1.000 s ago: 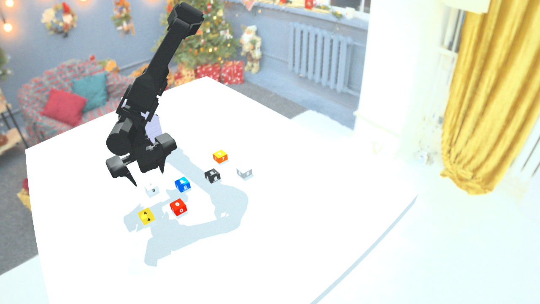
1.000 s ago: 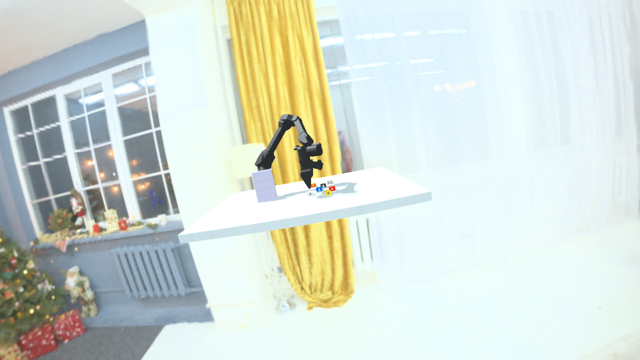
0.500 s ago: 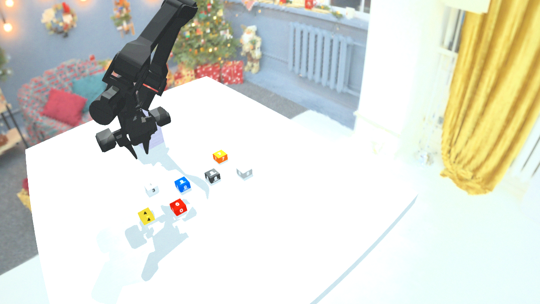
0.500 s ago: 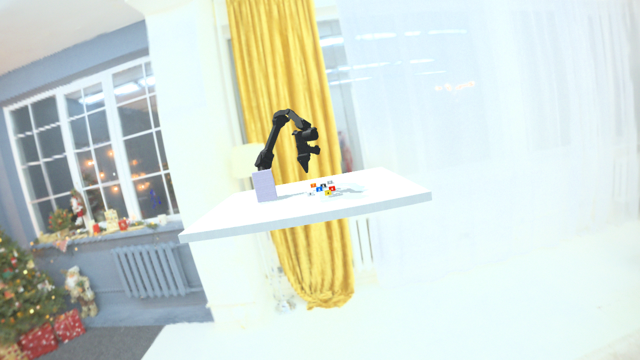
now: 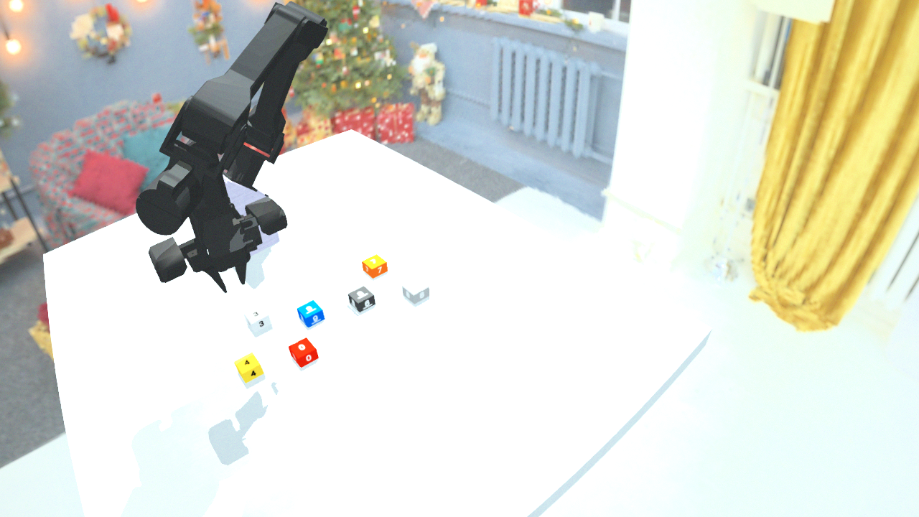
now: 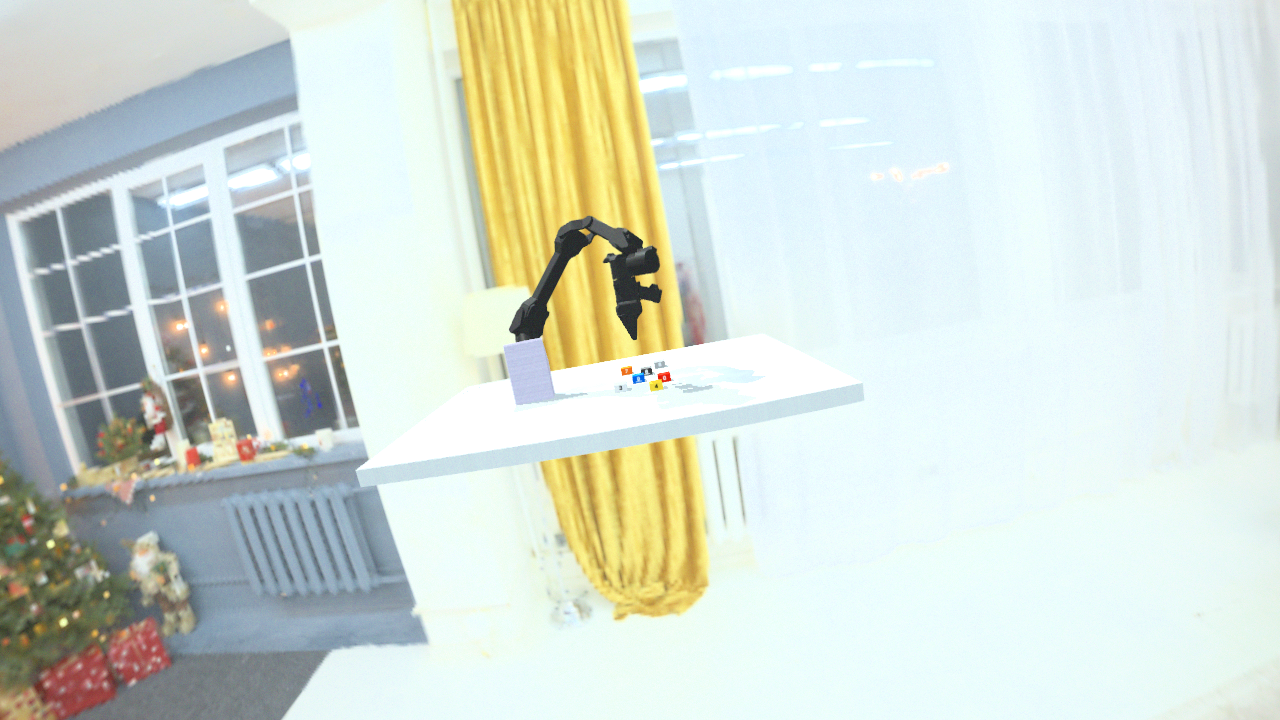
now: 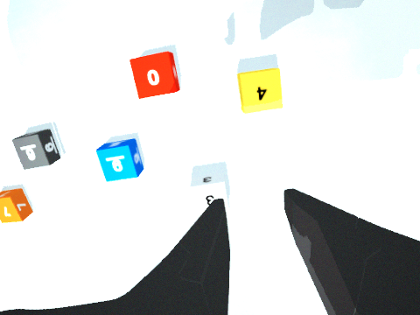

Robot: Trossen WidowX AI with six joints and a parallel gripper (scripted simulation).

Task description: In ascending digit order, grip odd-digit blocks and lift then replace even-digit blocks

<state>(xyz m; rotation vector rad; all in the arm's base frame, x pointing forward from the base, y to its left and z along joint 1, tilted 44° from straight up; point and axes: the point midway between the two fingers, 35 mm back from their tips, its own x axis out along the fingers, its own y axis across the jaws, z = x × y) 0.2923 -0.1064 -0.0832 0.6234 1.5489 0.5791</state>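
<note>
Right now my gripper tip is 30 mm short of the yellow block marked 4, 30 mm to the left of it and 120 mm above it. Round my gripper tip: red block marked 0 (60 mm ahead, 50 mm to the left, 120 mm below); then white block marked 3 (60 mm behind, 30 mm to the left, 120 mm below); then blue block (10 mm behind, 110 mm to the left, 120 mm below).
</note>
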